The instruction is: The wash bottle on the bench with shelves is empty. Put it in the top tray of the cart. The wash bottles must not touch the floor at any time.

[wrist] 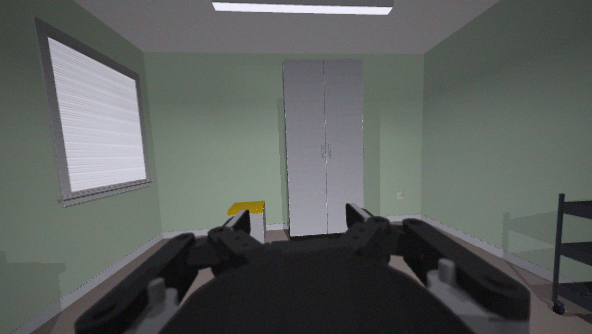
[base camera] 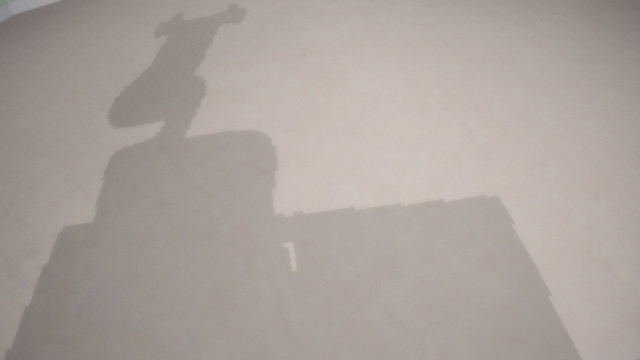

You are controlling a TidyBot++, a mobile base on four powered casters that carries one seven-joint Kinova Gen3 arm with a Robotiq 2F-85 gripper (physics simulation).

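Frame: origin at the arm's base, x ahead, y left, z up, level; metres.
Seen in the pictures: gripper, fingertip midpoint: (wrist: 298, 217).
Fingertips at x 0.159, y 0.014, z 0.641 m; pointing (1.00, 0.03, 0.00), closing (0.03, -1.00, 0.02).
A point is followed by its place in that frame.
The dark cart (wrist: 558, 250) @(z 0.023, x 1.109, y -1.597 m) stands at the right edge of the wrist view, cut off by the frame. Its left post, a caster and parts of three trays show, with the top tray (wrist: 580, 208) @(z 0.313, x 1.046, y -1.607 m) highest. My gripper (wrist: 298, 217) @(z 0.641, x 0.159, y 0.014 m) is open, its two fingers wide apart with no object between them. The cart is well ahead and to the right of the gripper. The wash bottle and the bench with shelves do not show in either view.
A tall grey cabinet (wrist: 325, 145) @(z 0.774, x 2.069, y -0.307 m) stands against the far wall. A white bin with a yellow lid (wrist: 246, 207) @(z 0.054, x 2.105, y 0.678 m) stands left of it. A window (wrist: 97, 115) @(z 1.112, x 1.641, y 1.848 m) is on the left wall. The base camera shows floor (base camera: 400, 125) @(z -0.396, x 0.595, y -0.137 m) with the robot's shadow (base camera: 190, 250) @(z -0.396, x 0.377, y 0.157 m) on it.
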